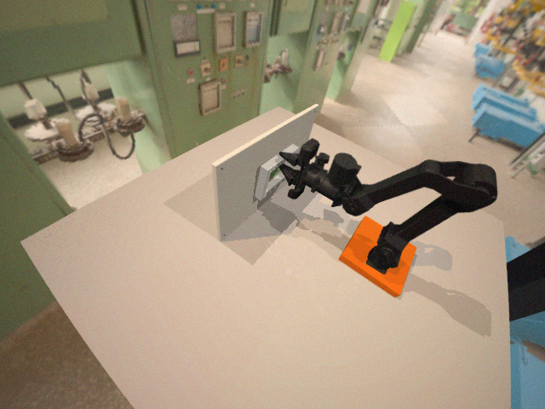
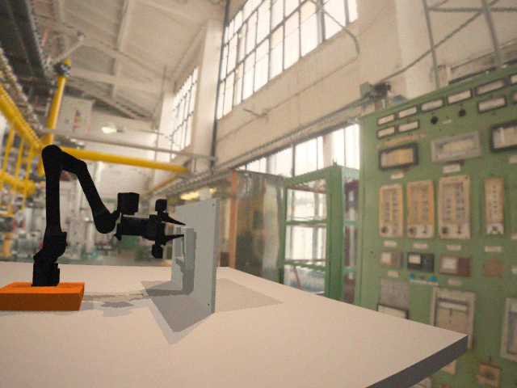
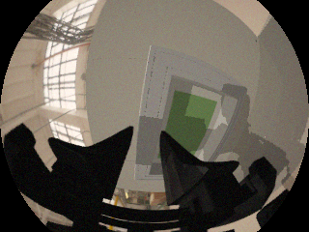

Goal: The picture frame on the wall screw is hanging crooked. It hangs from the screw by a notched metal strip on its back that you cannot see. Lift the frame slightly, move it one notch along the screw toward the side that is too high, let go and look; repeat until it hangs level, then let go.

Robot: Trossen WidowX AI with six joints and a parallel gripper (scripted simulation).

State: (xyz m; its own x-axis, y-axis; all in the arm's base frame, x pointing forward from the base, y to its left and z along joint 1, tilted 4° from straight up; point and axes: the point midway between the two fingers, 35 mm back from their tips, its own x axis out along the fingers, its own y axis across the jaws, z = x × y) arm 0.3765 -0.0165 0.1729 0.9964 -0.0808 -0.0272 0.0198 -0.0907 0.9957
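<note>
My gripper tip is 5 cm above the picture frame. Round my gripper tip: grey wall board (6 cm below, 1 cm ahead).
</note>
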